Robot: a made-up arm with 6 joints. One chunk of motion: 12 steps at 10 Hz.
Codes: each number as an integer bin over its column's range. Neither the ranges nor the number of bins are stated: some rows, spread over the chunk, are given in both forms.
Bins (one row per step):
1: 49 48 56 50 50 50
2: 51 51 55 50 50 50
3: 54 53 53 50 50 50
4: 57 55 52 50 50 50
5: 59 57 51 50 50 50
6: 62 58 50 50 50 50
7: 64 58 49 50 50 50
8: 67 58 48 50 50 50
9: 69 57 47 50 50 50
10: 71 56 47 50 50 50
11: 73 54 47 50 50 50
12: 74 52 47 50 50 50
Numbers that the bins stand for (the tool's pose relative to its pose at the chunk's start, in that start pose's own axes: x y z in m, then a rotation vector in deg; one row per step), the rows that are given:
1: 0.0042 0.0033 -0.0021 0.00 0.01 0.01
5: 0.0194 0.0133 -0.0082 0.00 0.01 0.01
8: 0.0315 0.0144 -0.0118 0.00 0.01 0.01
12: 0.0421 0.0078 -0.0130 0.00 0.01 0.01
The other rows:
2: 0.0073 0.0067 -0.0033 0.00 0.01 0.01
3: 0.0118 0.0089 -0.0058 0.00 0.01 0.01
4: 0.0164 0.0111 -0.0070 0.00 0.01 0.01
6: 0.0239 0.0144 -0.0094 0.00 0.01 0.01
7: 0.0270 0.0144 -0.0106 0.00 0.01 0.01
9: 0.0345 0.0133 -0.0130 0.00 0.01 0.01
10: 0.0376 0.0122 -0.0130 0.00 0.01 0.01
11: 0.0406 0.0100 -0.0130 0.00 0.01 0.01

